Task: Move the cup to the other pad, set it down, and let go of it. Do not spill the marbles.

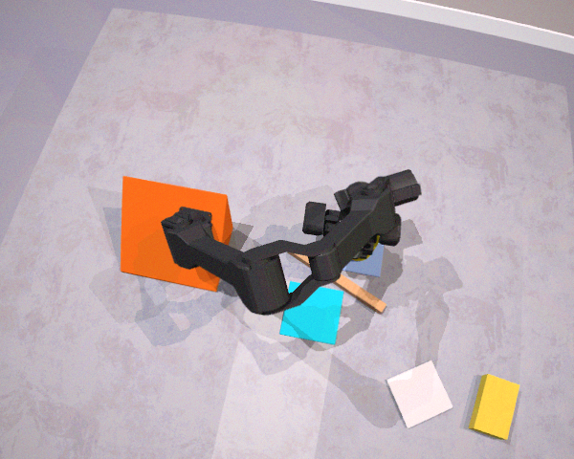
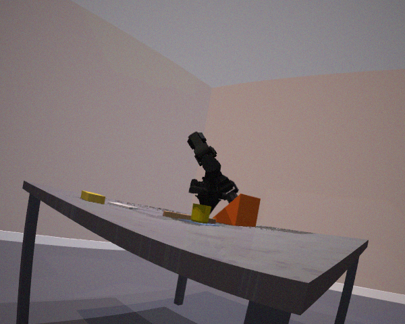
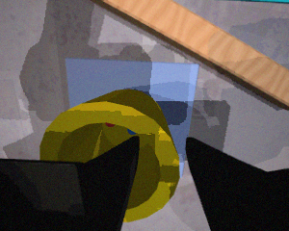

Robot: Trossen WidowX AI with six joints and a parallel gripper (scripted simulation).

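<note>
The red marble lies 4 cm ahead of my gripper tip and 2 cm below it. From my gripper tip the other things lie so: pale blue pad 3 cm ahead, 4 cm below; wooden bar 8 cm to the right, 3 cm below; yellow cup 2 cm ahead.
</note>
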